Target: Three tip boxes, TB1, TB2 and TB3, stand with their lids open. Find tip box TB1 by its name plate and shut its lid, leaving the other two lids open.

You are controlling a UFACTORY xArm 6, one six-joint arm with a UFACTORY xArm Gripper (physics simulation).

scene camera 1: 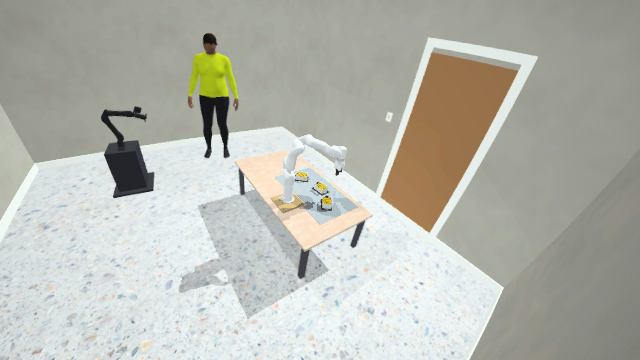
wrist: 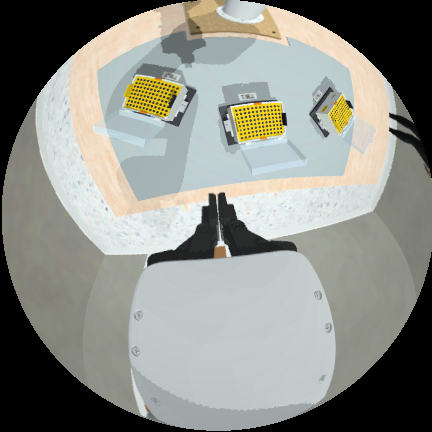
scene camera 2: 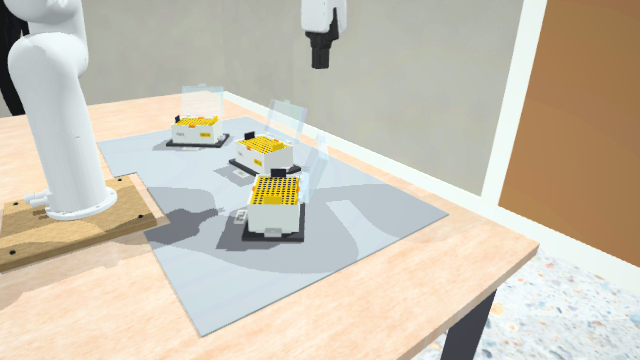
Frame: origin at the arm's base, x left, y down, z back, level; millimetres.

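Seen in the pictures: gripper, fingertip midpoint: (scene camera 1: 336,175) (wrist: 216,203) (scene camera 2: 320,68); arm's base at its link origin: (scene camera 1: 287,199) (scene camera 2: 82,204).
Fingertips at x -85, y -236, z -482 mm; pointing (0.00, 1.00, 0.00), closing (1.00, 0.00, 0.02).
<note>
Pixels of each thing's top centre, then the offset from my fingertips to it. "spot": a spot on its surface instead. Level surfaces: height alone.
- TB1 at its top centre: (wrist: 263,120) (scene camera 2: 262,137) (scene camera 1: 321,184) dx +109, dy +170, dz +88 mm
- TB2 at its top centre: (scene camera 2: 275,181) (wrist: 146,93) (scene camera 1: 327,199) dx -123, dy +170, dz +161 mm
- TB3 at a spot on its surface: (scene camera 2: 196,133) (scene camera 1: 302,178) spot: dx +332, dy +207, dz +195 mm
- grey mat at its surface level: dy +245 mm
- wooden table at its surface level: dy +248 mm
TB1 (scene camera 1: 320,188) (scene camera 2: 274,159) (wrist: 258,121) is the middle box; its upside-down name plate (wrist: 247,96) lies beside it in the wrist view. Its clear lid (scene camera 2: 286,120) (wrist: 275,156) stands open on the side away from the arm's base. TB2 (scene camera 1: 326,202) (scene camera 2: 273,218) (wrist: 154,97) is nearest in scene camera 2, its lid (scene camera 2: 316,167) (wrist: 127,128) open. TB3 (scene camera 1: 301,176) (scene camera 2: 196,133) (wrist: 340,114) is farthest there, its lid (scene camera 2: 202,101) (wrist: 360,134) open. My gripper (scene camera 1: 338,173) (scene camera 2: 320,67) (wrist: 216,203) is shut and empty, high above the boxes, towards their lid side.
The boxes stand on a grey mat (scene camera 2: 200,300) (wrist: 210,170) on the wooden table (scene camera 1: 320,236) (scene camera 2: 380,295). The arm's base is bolted to a wooden board (scene camera 2: 125,220) (wrist: 200,25). A person (scene camera 1: 214,75) and a second, black arm on a pedestal (scene camera 1: 127,167) are away from the table.
</note>
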